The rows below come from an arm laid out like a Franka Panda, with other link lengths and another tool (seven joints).
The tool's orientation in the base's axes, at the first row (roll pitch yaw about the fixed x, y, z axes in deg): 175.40, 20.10, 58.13
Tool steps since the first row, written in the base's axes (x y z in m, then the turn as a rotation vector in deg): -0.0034, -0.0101, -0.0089, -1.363, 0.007, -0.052; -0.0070, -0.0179, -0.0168, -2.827, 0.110, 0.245; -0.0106, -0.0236, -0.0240, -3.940, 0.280, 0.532; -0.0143, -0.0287, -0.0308, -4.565, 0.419, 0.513; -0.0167, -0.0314, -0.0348, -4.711, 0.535, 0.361; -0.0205, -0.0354, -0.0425, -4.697, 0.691, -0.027; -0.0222, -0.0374, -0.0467, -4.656, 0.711, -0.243; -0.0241, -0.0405, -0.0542, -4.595, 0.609, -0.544; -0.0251, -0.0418, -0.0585, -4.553, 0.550, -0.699
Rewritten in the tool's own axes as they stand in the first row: -0.0067, 0.0015, 0.0121, -0.652, -1.181, 0.200; -0.0120, 0.0017, 0.0225, -1.398, -2.471, 0.053; -0.0158, 0.0009, 0.0315, -1.913, -3.493, -0.147; -0.0194, -0.0002, 0.0400, -2.106, -4.103, -0.105; -0.0214, -0.0012, 0.0449, -2.033, -4.298, 0.015; -0.0238, -0.0031, 0.0539, -1.769, -4.394, 0.325; -0.0248, -0.0038, 0.0587, -1.658, -4.385, 0.516; -0.0256, -0.0045, 0.0669, -1.606, -4.304, 0.824; -0.0257, -0.0050, 0.0715, -1.579, -4.250, 0.984
